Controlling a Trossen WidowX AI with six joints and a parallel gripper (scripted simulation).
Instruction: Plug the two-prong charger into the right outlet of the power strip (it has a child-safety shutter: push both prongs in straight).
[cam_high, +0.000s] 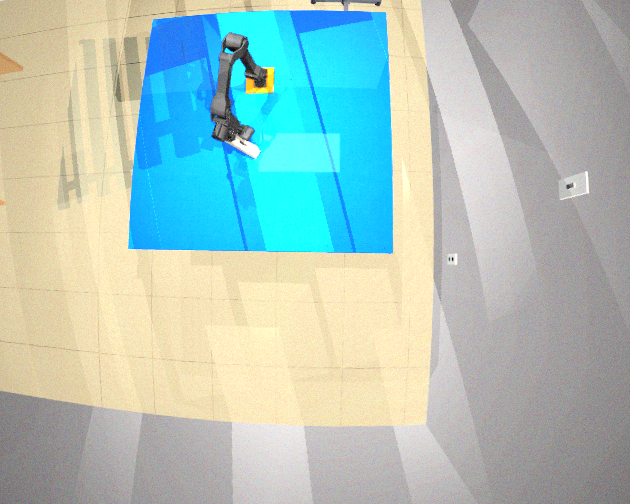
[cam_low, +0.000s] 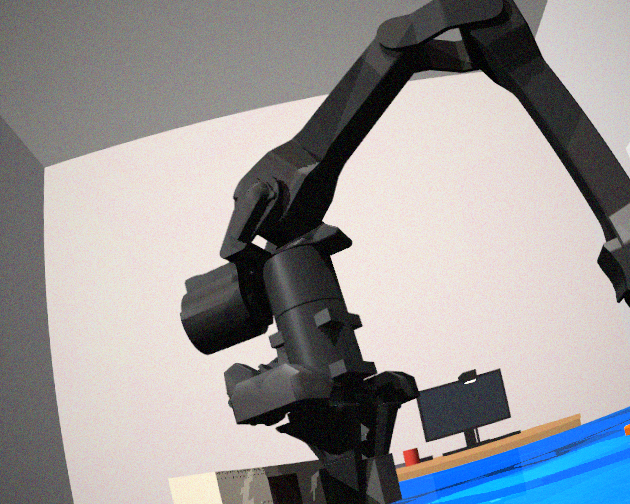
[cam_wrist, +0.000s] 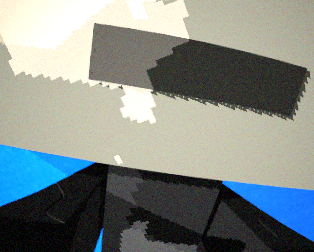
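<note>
The dark charger is 20 mm ahead of my gripper tip, 10 mm to the right of it and 10 mm above it.
</note>
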